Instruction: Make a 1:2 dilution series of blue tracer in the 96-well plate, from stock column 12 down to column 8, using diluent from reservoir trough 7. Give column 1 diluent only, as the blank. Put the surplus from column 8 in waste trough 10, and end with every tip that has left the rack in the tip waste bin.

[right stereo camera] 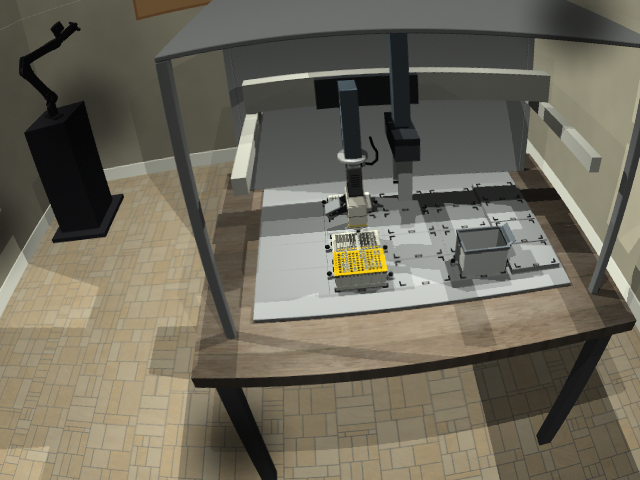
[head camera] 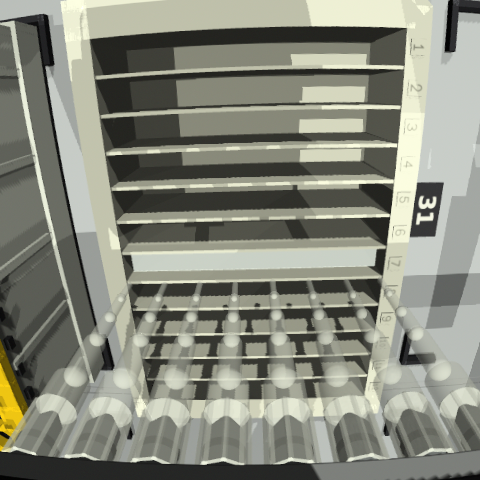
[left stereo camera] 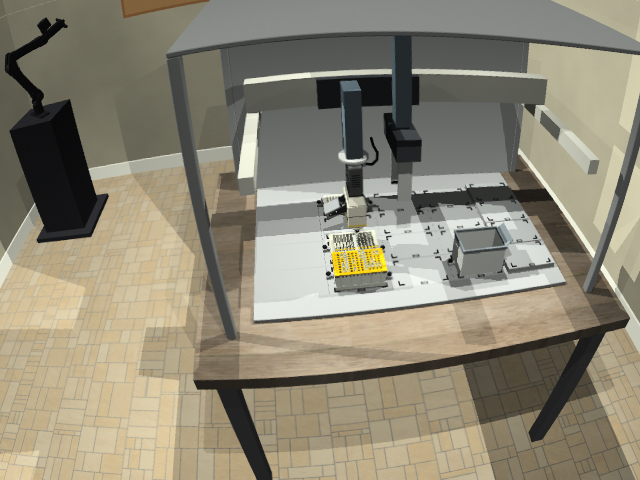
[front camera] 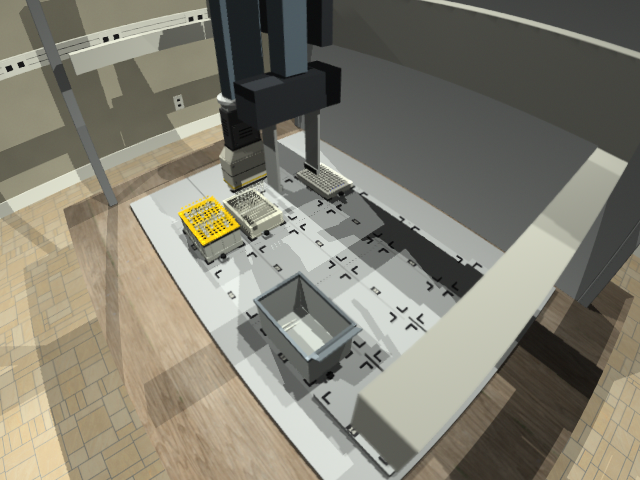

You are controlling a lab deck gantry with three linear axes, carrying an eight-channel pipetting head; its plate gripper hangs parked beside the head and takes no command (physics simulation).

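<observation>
The pipetting head (front camera: pixel 242 167) (left stereo camera: pixel 355 207) (right stereo camera: pixel 356 210) carries a row of clear tips (head camera: pixel 230 340) over the reservoir (front camera: pixel 269 224) (head camera: pixel 396 200); their depth is unclear. Trough 7 (head camera: pixel 250 260) looks pale; waste trough 10 is partly hidden behind tips. The yellow tip rack (front camera: pixel 209 221) (left stereo camera: pixel 359 261) (right stereo camera: pixel 360 262) stands beside the reservoir. The white 96-well plate (front camera: pixel 326 180) lies beyond it; its well contents cannot be made out. The grey waste bin (front camera: pixel 279 331) (left stereo camera: pixel 480 262) (right stereo camera: pixel 483 261) has pale tips inside. My parked gripper (front camera: pixel 292 178) is open and empty, fingers apart.
A long beige beam (front camera: pixel 480 330) crosses the near right of the deck in the front view. Low flat plates (left stereo camera: pixel 527 258) lie right of the bin. Black corner marks cover the deck (left stereo camera: pixel 289 289). Grey frame posts (left stereo camera: pixel 199 196) (right stereo camera: pixel 193 196) stand at the table's edge.
</observation>
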